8 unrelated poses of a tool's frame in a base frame.
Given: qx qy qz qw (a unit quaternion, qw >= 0); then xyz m.
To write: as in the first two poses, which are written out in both.
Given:
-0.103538 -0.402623 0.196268 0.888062 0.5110 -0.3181 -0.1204
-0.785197 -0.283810 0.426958 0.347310 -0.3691 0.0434 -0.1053
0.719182 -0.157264 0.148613 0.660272 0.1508 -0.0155 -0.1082
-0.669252 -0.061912 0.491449 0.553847 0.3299 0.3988 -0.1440
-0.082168 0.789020 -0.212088 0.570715 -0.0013 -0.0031 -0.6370
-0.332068 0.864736 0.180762 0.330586 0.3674 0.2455 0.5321
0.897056 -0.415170 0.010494 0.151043 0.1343 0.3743 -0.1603
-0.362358 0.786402 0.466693 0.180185 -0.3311 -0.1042 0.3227
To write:
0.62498 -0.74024 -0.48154 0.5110 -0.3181 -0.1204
1.00218 0.49309 -2.03473 -0.3691 0.0434 -0.1053
-0.03304 -0.43503 1.66346 0.1508 -0.0155 -0.1082
0.88881 0.63010 -1.45103 0.3299 0.3988 -0.1440
-2.30434 1.04666 -2.11383 -0.0013 -0.0031 -0.6370
-2.46028 0.76397 3.01235 0.3674 0.2455 0.5321
-0.84735 -0.14475 2.87334 0.1343 0.3743 -0.1603
-2.60308 0.67080 2.26220 -0.3311 -0.1042 0.3227

